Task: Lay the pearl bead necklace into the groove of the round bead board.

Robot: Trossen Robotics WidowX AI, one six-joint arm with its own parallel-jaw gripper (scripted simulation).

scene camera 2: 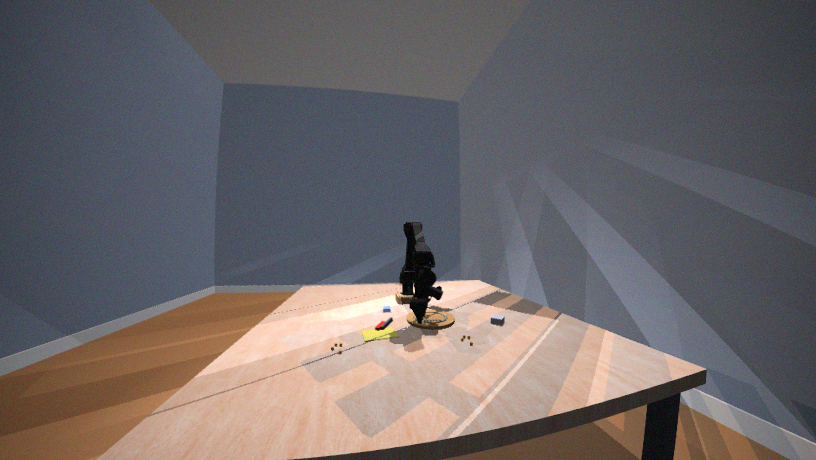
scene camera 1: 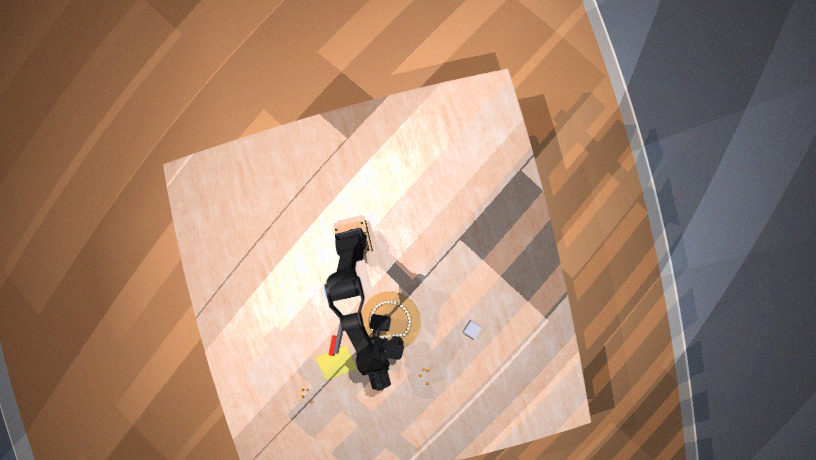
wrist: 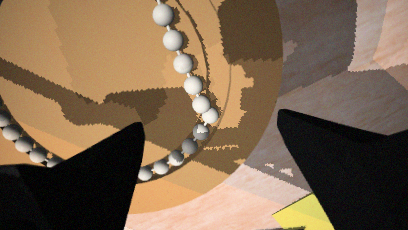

Path:
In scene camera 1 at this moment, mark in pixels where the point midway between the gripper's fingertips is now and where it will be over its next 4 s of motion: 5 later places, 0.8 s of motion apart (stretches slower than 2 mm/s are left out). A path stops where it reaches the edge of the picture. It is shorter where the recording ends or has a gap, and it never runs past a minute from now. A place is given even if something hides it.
The gripper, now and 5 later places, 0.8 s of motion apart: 379,337; 381,340; 382,339; 382,338; 383,339; 398,338

